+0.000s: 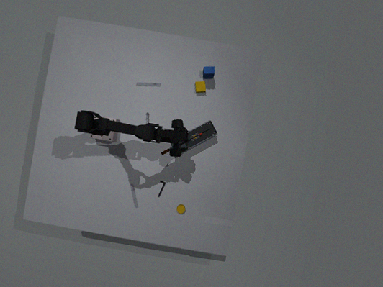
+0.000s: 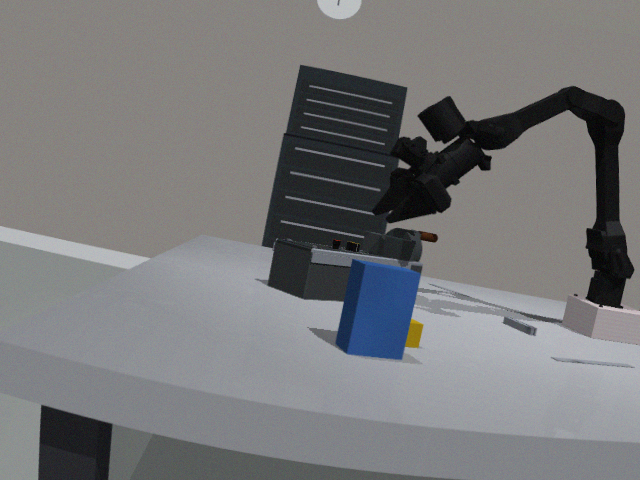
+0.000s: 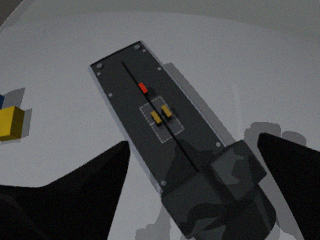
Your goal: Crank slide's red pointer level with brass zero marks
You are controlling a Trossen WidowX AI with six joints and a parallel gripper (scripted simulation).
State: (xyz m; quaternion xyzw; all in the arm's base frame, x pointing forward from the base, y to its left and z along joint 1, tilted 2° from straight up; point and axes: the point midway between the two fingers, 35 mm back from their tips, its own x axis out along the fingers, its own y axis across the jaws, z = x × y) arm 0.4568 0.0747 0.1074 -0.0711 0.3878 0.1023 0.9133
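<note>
Now: gripper tip 100 mm to the left of the brown crank handle, 100 mm past it and 20 mm above it. From my gripper tip the other things lie so: red pointer 60 mm to the left, 60 mm below, 60 mm ahead; then black hex key 310 mm to the right, 130 mm below, 70 mm behind; then yellow block 330 mm to the left, 120 mm below, 20 mm behind.
</note>
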